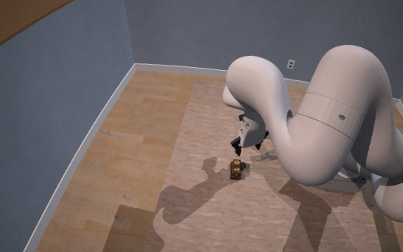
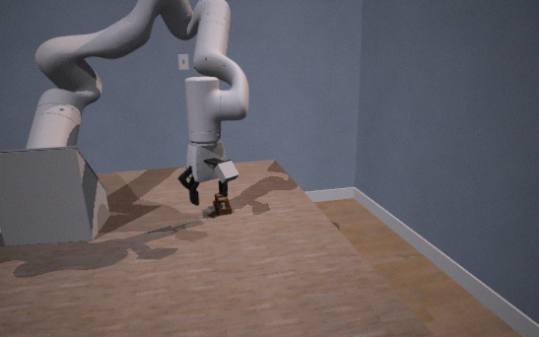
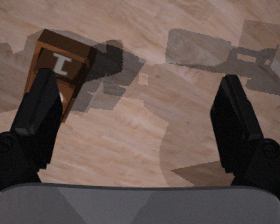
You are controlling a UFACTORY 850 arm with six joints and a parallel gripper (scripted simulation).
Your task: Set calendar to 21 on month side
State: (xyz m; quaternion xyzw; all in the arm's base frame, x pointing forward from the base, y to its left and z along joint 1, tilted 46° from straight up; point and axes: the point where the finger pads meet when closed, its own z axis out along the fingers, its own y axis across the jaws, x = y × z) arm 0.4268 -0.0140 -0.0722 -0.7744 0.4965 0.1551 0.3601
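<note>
The brown wooden date cube is 40 mm ahead of my hand, 50 mm to the left of it and 50 mm below it. From my hand the other things lie so: brown tray 40 mm ahead, 70 mm to the left, 60 mm below.
</note>
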